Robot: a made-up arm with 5 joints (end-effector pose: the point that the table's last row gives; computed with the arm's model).
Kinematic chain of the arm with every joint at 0, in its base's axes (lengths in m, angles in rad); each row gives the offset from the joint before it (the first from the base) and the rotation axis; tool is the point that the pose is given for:
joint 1: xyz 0 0 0.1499 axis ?
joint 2: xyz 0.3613 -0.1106 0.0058 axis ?
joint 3: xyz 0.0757 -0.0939 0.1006 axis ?
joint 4: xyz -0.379 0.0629 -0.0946 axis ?
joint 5: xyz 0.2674 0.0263 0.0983 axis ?
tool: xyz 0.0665 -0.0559 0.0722
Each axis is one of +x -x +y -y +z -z.
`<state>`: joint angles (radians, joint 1 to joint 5).
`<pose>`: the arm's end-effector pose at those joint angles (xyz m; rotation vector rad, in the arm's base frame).
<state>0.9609 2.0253 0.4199 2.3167 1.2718</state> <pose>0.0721 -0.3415 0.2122 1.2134 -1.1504 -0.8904</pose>
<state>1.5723 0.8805 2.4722 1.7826 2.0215</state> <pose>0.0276 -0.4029 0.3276 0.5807 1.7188 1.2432</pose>
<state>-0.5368 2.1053 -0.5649 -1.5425 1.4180</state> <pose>0.4042 0.1422 0.1153 -2.0527 -0.9760 0.8743</pose>
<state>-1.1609 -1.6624 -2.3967 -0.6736 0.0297</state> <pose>0.3031 0.3387 0.2024 0.7821 -0.4810 -1.1828</pose>
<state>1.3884 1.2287 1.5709 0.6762 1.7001</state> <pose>0.0618 -0.3392 0.2816 0.5943 -1.1518 -2.8265</pose>
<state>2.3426 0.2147 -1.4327 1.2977 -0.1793</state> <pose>-0.5605 -0.1406 0.2464 -0.7930 -1.1508 -1.0665</pose>
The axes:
joint 1: -z
joint 2: -x
joint 3: +y
joint 4: +x
joint 5: +x

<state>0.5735 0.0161 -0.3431 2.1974 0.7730</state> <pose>0.2850 -0.4171 0.0432 2.7130 -0.8399 0.3971</pose>
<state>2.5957 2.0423 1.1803 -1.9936 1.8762</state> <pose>-0.3011 -0.1694 0.1043 -0.2838 -2.0656 1.3059</pose>
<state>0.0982 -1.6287 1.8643 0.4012 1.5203</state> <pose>0.3537 -0.3054 0.0526 -1.8108 -2.2262 0.3233</pose>
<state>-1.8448 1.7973 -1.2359 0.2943 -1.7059</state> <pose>-0.0600 0.3493 0.1099 0.1141 2.9258 -0.1332</pose>
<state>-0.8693 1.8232 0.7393 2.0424 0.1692</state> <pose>0.2413 0.1448 0.3107 0.4629 -0.1330 0.1814</pose>
